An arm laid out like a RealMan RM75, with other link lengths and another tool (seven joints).
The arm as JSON. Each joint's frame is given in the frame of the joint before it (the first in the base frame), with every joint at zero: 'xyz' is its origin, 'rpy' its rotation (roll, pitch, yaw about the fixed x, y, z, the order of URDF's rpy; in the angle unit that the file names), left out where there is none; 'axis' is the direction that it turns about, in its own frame. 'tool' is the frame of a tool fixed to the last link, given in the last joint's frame.
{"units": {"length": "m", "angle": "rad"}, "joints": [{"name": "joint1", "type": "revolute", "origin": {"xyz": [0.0, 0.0, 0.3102]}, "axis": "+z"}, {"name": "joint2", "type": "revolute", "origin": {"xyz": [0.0, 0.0, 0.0]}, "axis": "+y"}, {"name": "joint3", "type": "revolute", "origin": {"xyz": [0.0, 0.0, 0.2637]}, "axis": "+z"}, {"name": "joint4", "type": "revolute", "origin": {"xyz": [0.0, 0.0, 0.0]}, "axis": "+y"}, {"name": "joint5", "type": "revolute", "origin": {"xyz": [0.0, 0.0, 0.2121]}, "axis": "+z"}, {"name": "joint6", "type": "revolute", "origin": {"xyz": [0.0, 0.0, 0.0]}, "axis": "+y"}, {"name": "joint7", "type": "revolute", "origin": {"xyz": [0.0, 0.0, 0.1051]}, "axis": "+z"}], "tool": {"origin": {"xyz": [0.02, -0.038, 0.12], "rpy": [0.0, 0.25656, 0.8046]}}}
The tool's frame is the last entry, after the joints.
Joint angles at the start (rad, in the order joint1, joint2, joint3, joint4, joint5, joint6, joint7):
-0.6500, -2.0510, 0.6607, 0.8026, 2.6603, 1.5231, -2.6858
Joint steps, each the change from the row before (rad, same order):
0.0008, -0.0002, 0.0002, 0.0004, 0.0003, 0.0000, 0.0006
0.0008, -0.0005, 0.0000, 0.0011, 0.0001, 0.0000, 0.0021
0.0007, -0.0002, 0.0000, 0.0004, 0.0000, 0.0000, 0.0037
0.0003, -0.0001, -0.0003, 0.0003, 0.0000, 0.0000, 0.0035
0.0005, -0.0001, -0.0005, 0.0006, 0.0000, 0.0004, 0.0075
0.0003, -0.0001, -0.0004, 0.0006, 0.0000, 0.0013, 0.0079
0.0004, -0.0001, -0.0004, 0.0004, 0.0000, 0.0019, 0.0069
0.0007, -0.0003, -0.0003, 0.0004, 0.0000, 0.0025, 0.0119
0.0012, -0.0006, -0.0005, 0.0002, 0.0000, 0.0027, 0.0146
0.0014, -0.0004, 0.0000, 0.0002, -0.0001, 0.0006, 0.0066
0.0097, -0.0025, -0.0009, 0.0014, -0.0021, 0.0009, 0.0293
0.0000, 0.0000, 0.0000, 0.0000, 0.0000, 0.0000, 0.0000
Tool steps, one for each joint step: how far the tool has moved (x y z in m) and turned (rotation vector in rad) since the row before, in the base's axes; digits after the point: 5 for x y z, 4 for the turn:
-0.00028, -0.00025, 0.00000, -0.0002, 0.0005, 0.0000
-0.00011, -0.00007, 0.00002, 0.0000, 0.0005, -0.0018
-0.00013, -0.00006, 0.00000, -0.0006, 0.0006, -0.0031
-0.00001, 0.00008, 0.00005, -0.0003, 0.0005, -0.0031
0.00004, 0.00016, 0.00012, -0.0011, 0.0009, -0.0068
0.00021, 0.00007, 0.00003, -0.0020, 0.0006, -0.0074
0.00020, -0.00017, -0.00007, -0.0025, 0.0001, -0.0061
0.00029, -0.00024, -0.00022, -0.0042, 0.0005, -0.0106
0.00024, -0.00045, -0.00043, -0.0051, 0.0004, -0.0126
-0.00021, -0.00039, -0.00020, -0.0018, 0.0004, -0.0051
-0.00191, -0.00247, -0.00100, -0.0053, 0.0004, -0.0194
0.00000, 0.00000, 0.00000, 0.0000, 0.0000, 0.0000

